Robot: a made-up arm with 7 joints.
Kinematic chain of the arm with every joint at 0, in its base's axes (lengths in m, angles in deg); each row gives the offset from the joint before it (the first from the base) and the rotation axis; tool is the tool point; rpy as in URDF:
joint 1: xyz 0 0 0.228 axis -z
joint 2: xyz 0 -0.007 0.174 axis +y
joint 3: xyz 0 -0.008 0.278 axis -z
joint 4: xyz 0 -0.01 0.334 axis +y
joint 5: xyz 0 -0.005 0.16 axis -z
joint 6: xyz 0 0 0.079 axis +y
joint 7: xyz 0 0 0.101 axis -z
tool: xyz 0 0 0 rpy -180 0 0
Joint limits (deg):
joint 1: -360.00..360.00
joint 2: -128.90..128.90
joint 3: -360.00..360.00
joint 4: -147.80..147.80
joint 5: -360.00..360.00
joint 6: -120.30..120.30
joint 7: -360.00..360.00
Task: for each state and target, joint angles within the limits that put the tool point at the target. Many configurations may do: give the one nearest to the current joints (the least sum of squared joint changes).
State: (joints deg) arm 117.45 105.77 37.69 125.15 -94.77 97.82 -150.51
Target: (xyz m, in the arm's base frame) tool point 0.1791 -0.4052 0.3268
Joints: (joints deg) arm 69.14 81.29 20.03 145.55 -86.25 100.15 -150.51
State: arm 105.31 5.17 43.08 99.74 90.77 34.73 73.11
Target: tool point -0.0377 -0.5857 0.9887
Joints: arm 73.65 26.78 27.61 61.75 96.14 26.09 73.11
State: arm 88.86 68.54 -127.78 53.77 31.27 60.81 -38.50
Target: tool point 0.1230 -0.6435 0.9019
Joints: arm 97.80 60.23 -132.31 41.71 31.43 54.74 -38.50
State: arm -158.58 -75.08 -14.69 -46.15 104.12 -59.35 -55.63
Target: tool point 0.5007 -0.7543 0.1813
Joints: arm -123.69 -98.58 -12.84 -16.86 109.44 -31.62 -55.63
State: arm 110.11 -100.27 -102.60 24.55 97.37 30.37 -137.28
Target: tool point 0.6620 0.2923 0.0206
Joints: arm 133.78 -117.87 -108.43 61.13 91.32 32.17 -137.28
